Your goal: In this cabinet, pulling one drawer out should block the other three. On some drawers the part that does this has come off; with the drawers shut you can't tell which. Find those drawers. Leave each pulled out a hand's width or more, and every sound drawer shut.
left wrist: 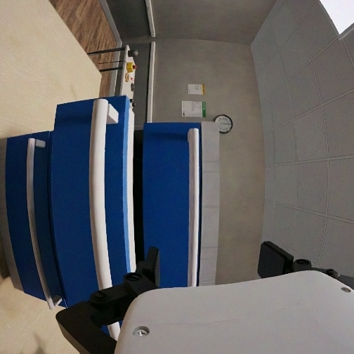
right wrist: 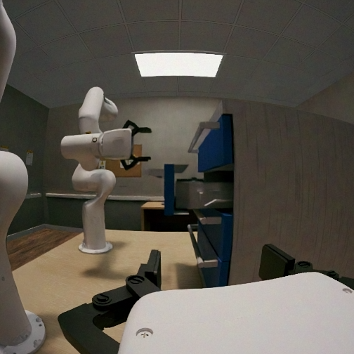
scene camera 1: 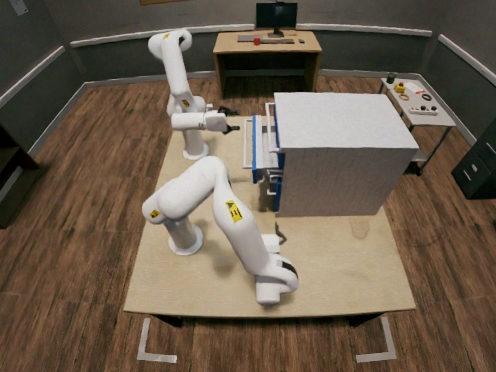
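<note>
The grey cabinet [scene camera 1: 345, 120] [right wrist: 280, 200] has four blue drawers. The second drawer from the top [scene camera 1: 256, 155] [left wrist: 72, 190] [right wrist: 170, 190] stands pulled out, its tray showing behind the front. The top drawer [left wrist: 167, 200] [right wrist: 212, 150] looks shut. The third drawer [right wrist: 216, 232] and the bottom drawer [scene camera 1: 278, 197] [right wrist: 216, 272] look shut; the pulled-out drawer partly hides the lower fronts in the left wrist view. My left gripper [scene camera 1: 235, 120] [left wrist: 211, 262] [right wrist: 150, 144] is open and empty, in front of the upper drawers, clear of the handles. My right gripper [scene camera 1: 281, 233] [right wrist: 213, 264] is open and empty beside the cabinet's near side.
The pulled-out drawer's handle [scene camera 1: 247, 145] [left wrist: 100, 200] juts farthest from the cabinet, above the wooden table [scene camera 1: 210, 280]. My right arm [scene camera 1: 240, 230] reaches over the table's near part. A desk with a monitor [scene camera 1: 276, 16] and a side cart [scene camera 1: 434, 119] stand away from the table.
</note>
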